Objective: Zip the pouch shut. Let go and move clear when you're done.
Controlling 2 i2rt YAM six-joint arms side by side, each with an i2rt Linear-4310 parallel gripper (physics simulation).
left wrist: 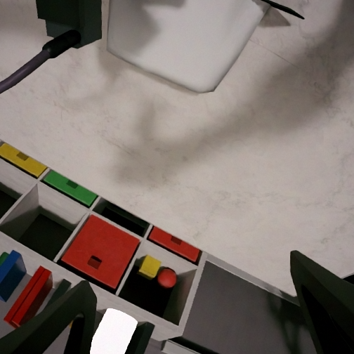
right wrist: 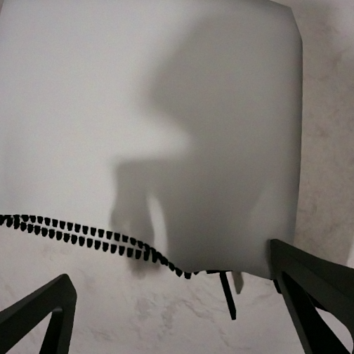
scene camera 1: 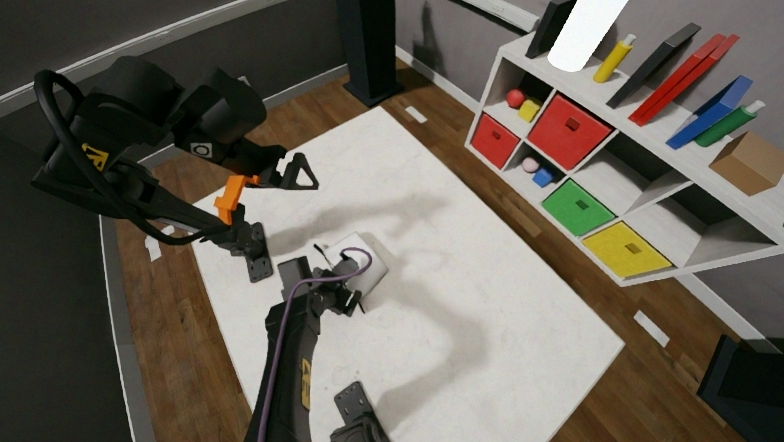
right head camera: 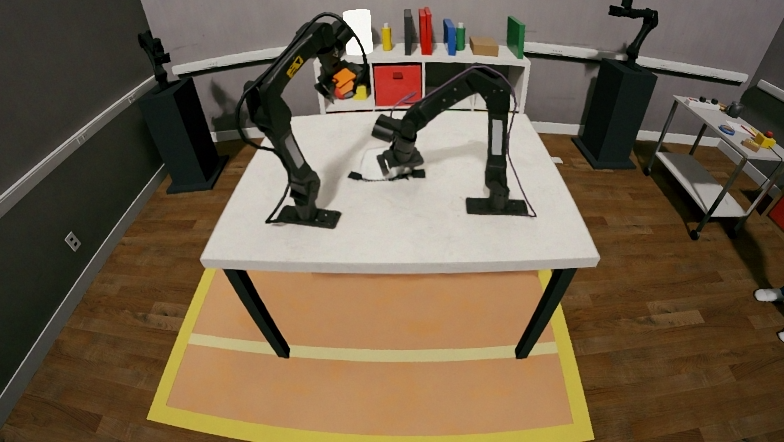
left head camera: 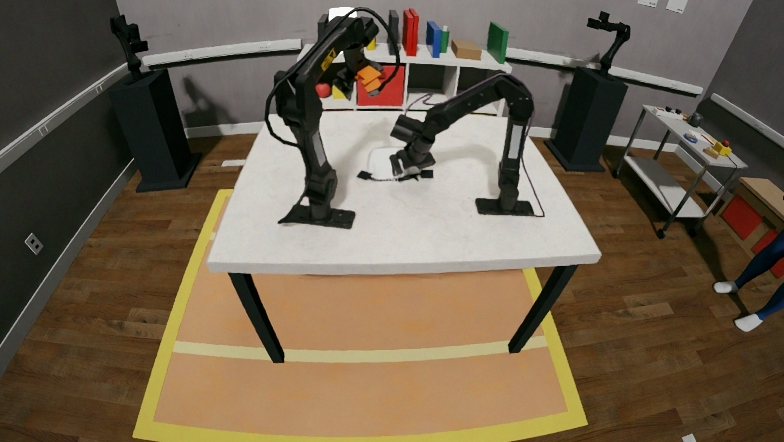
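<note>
The white pouch (left head camera: 377, 159) (right head camera: 369, 162) (scene camera 1: 374, 269) (left wrist: 185, 45) (right wrist: 75, 110) lies flat on the table. In the right wrist view, its black zip teeth (right wrist: 90, 241) run along the near edge as two rows with a gap between them, meeting towards the right. A black pull (right wrist: 229, 297) sticks out near the right end. My right gripper (right wrist: 168, 268) is open, low over this edge; its right finger overlaps the pouch's right corner and hides part of the end tab. My left gripper (left wrist: 186, 277) (scene camera 1: 293, 171) is open and empty, high above the table, away from the pouch.
A white shelf unit (scene camera 1: 653, 277) with coloured bins, books and bottles stands behind the table (left head camera: 406, 266). The right arm's purple cable (scene camera 1: 285, 323) loops above its wrist. A trolley (left head camera: 664, 192) stands at the right, and dark pedestals (left head camera: 150, 131) (right head camera: 620, 115) flank the table.
</note>
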